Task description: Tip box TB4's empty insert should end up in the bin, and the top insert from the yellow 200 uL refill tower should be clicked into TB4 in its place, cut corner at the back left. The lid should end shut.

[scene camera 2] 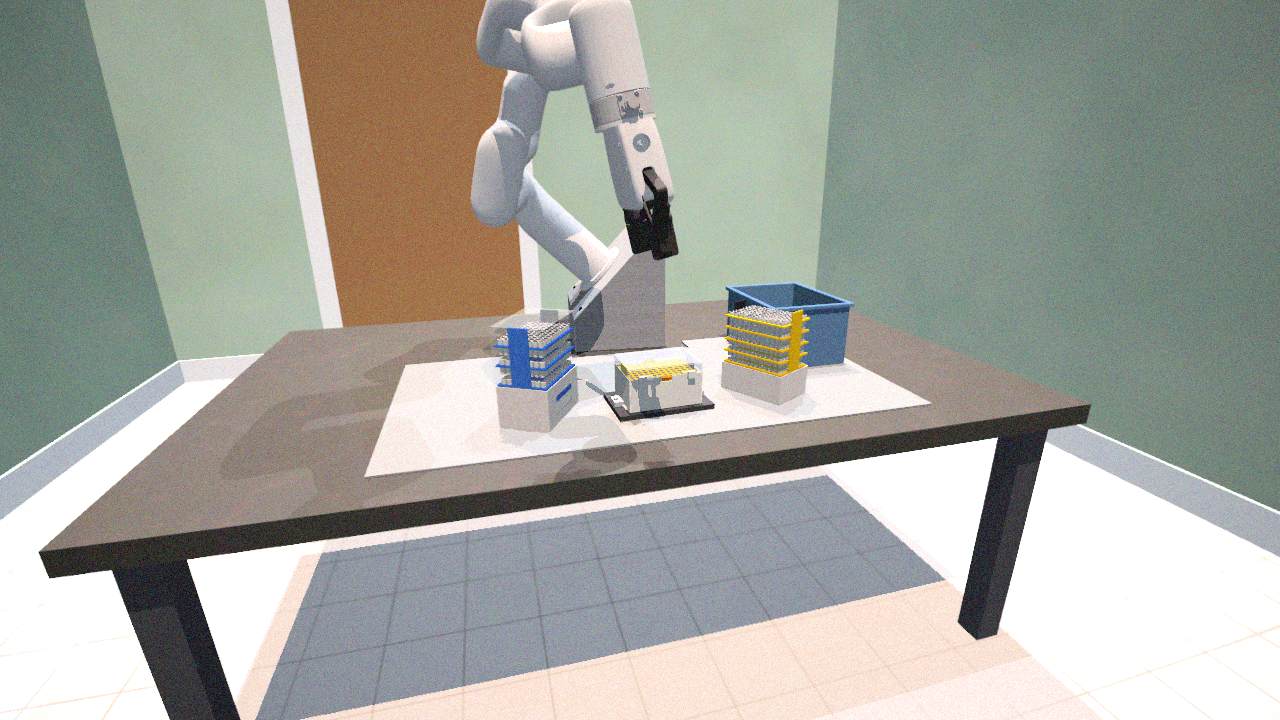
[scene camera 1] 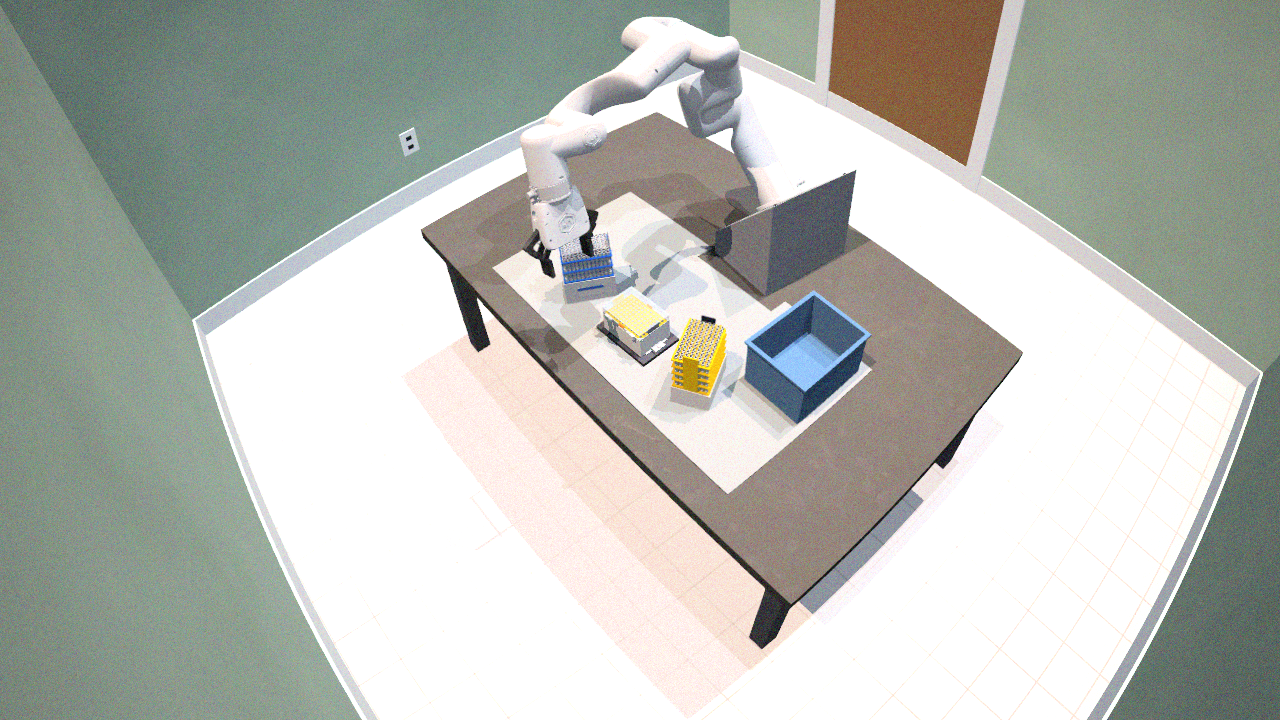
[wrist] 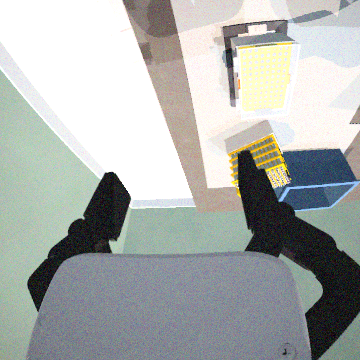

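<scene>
The tip box (scene camera 1: pixel 637 324) (scene camera 2: pixel 666 394) (wrist: pixel 265 80) sits in a dark holder (scene camera 1: pixel 643 357) (scene camera 2: pixel 629 412) (wrist: pixel 231 87). Its clear lid looks shut, and a yellow insert shows through it; the insert's cut corner is too small to make out. The yellow refill tower (scene camera 1: pixel 698 360) (scene camera 2: pixel 762 345) (wrist: pixel 270 149) stands beside it on a pale base, with several stacked inserts. The blue bin (scene camera 1: pixel 776 380) (scene camera 2: pixel 827 333) (wrist: pixel 320 166) stands beyond the tower. My gripper (scene camera 1: pixel 568 260) (scene camera 2: pixel 654 251) (wrist: pixel 176 176) is open and empty, high above the table, tilted. One finger partly hides the tower in the wrist view.
A blue refill tower (scene camera 1: pixel 588 275) (scene camera 2: pixel 519 360) stands on the other side of the tip box from the yellow one. All stand on a pale mat (scene camera 1: pixel 729 461) (scene camera 2: pixel 429 438) (wrist: pixel 202 125). The arm's grey mount (scene camera 1: pixel 810 232) (scene camera 2: pixel 640 308) rises at the table's back.
</scene>
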